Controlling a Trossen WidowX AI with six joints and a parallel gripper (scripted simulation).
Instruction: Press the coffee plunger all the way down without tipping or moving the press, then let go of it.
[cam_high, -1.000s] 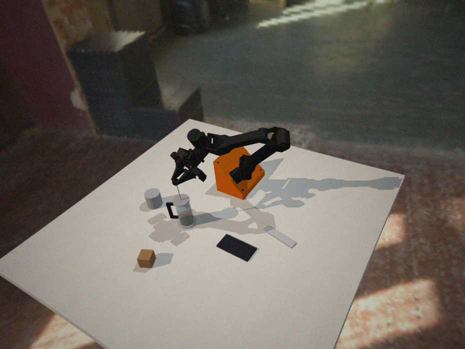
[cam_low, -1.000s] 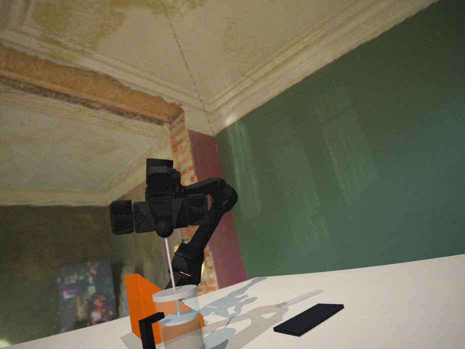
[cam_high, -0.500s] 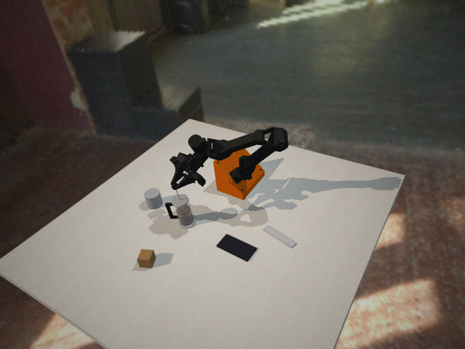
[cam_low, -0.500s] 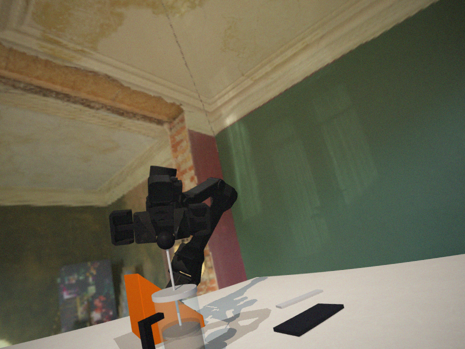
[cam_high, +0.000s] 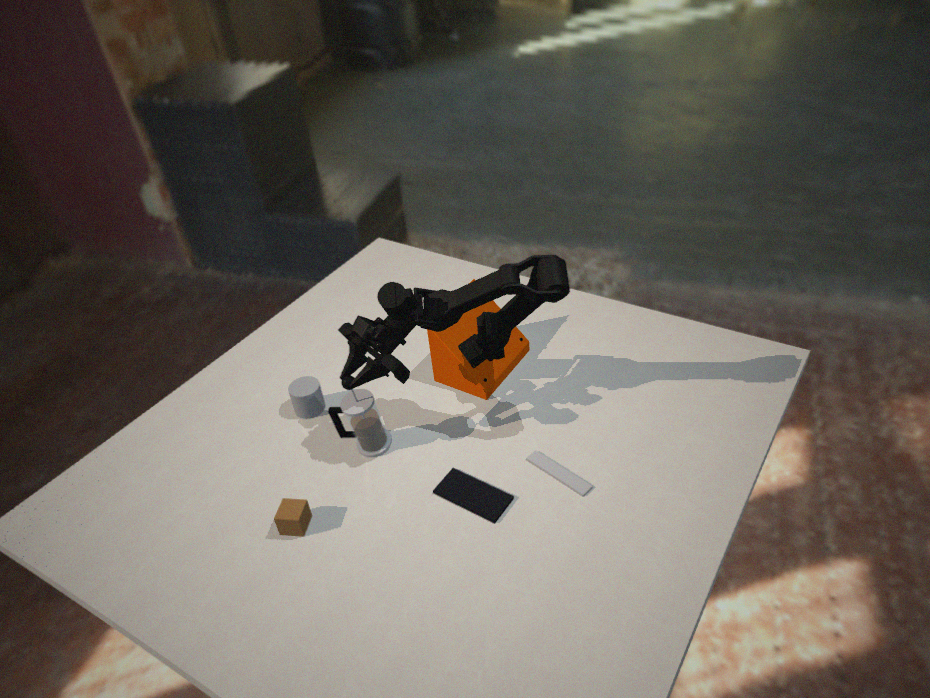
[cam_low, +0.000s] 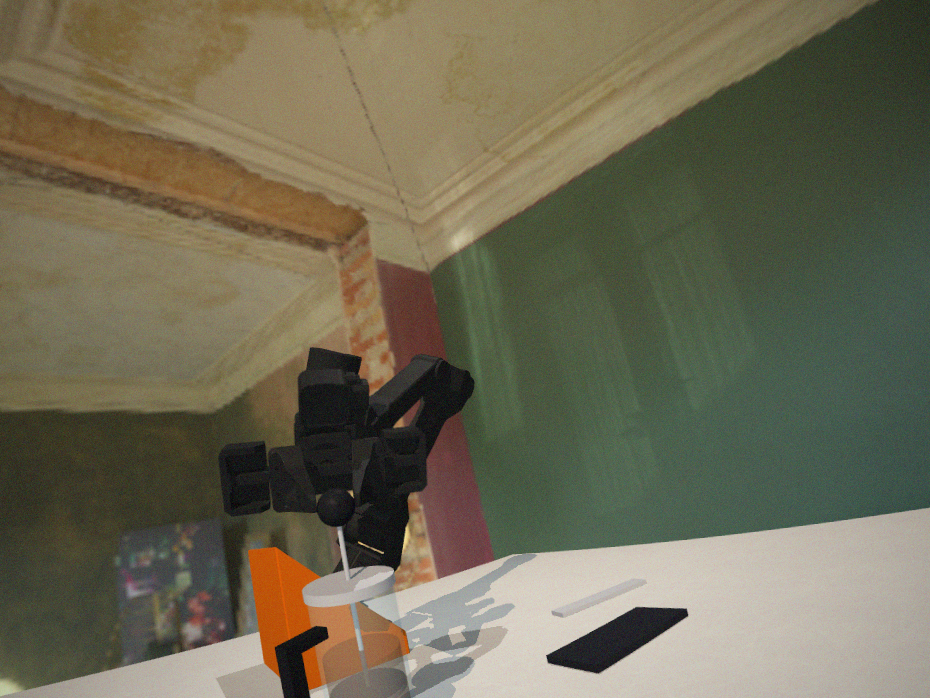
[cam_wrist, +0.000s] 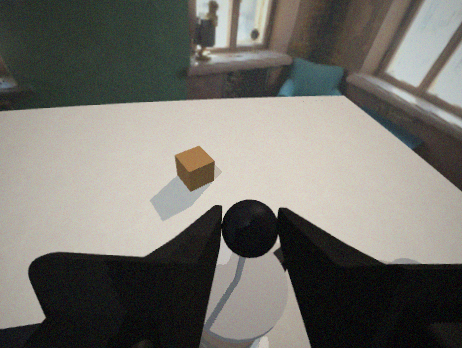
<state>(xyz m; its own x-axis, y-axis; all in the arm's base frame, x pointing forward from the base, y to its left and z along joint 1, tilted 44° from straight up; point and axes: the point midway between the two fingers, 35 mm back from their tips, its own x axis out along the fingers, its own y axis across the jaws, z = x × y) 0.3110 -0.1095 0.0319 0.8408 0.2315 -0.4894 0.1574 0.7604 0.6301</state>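
My gripper tip is 10 mm past the coffee press, 10 mm to the left of it and 100 mm above it. The rest, counted from my gripper tip: grey cylinder: 30 mm behind, 210 mm to the right, 170 mm below; brown cube: 220 mm ahead, 30 mm to the left, 180 mm below; thin grey strip: 190 mm behind, 390 mm to the left, 200 mm below.
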